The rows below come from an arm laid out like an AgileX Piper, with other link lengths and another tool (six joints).
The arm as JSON. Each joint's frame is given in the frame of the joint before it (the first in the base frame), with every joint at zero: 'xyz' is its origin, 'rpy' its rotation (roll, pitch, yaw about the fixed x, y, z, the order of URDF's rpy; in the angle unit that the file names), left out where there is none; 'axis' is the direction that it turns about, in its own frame. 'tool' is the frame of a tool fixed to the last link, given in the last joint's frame.
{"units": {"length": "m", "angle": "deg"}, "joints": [
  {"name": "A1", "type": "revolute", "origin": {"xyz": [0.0, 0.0, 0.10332]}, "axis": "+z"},
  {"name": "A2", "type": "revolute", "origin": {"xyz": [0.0, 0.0, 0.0], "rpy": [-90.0, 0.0, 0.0]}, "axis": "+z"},
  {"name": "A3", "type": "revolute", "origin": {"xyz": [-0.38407, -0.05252, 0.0]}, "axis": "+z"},
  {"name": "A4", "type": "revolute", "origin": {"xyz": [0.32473, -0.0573, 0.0], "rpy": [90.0, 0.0, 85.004]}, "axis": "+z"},
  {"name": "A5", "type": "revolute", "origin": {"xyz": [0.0, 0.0, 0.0], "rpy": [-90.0, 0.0, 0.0]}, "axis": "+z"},
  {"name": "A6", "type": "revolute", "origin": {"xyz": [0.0, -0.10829, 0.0], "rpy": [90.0, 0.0, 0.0]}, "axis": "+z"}
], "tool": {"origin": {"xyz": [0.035, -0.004, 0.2], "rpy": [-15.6, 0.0, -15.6]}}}
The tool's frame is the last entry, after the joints.
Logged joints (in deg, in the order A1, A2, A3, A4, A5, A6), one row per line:
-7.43, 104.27, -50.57, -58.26, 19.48, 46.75
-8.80, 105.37, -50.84, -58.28, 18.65, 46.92
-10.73, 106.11, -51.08, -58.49, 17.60, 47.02
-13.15, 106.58, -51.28, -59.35, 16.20, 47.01
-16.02, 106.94, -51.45, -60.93, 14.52, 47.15
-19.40, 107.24, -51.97, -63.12, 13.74, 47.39
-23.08, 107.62, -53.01, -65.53, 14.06, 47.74
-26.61, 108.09, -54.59, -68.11, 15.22, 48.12
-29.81, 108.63, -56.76, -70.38, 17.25, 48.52
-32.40, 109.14, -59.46, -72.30, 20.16, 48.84
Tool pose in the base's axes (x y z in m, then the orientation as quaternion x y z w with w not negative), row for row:
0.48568, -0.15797, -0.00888, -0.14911, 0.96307, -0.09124, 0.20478
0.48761, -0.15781, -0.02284, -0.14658, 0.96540, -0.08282, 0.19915
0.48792, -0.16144, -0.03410, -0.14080, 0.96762, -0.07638, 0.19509
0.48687, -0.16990, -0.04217, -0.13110, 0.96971, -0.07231, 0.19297
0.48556, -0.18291, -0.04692, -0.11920, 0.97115, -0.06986, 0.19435
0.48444, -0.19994, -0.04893, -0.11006, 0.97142, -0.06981, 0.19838
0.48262, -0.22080, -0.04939, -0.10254, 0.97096, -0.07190, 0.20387
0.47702, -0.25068, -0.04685, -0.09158, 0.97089, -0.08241, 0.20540
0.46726, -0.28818, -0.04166, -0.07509, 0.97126, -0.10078, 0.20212
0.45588, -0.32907, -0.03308, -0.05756, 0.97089, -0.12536, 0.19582
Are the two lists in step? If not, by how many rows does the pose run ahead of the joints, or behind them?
The pose runs 2 rows behind the joints: the pose in row i belongs to the joints in row i - 2.
